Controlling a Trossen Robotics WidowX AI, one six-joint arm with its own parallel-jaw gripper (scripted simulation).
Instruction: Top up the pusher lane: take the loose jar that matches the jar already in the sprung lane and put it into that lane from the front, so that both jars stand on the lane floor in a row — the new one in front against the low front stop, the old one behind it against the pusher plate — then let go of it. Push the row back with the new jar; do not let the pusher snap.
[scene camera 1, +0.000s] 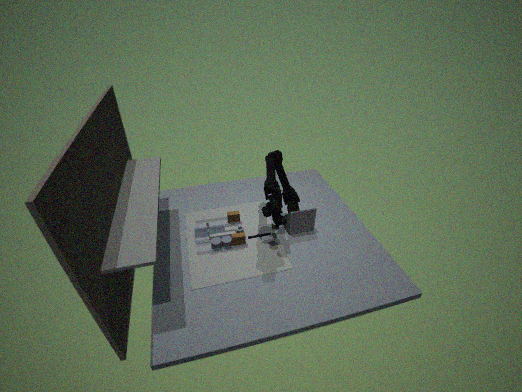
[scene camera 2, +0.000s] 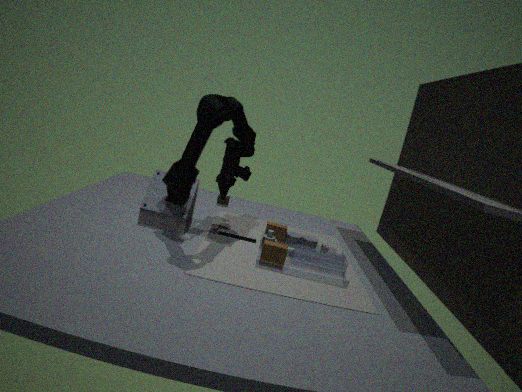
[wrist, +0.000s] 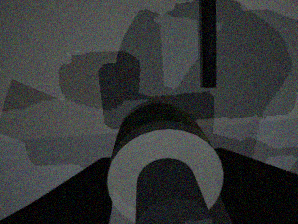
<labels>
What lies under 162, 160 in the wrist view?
A jar.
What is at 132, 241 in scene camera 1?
A shelf.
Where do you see my gripper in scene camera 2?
223, 198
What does my gripper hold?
A jar.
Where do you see my gripper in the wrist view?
162, 163
</labels>
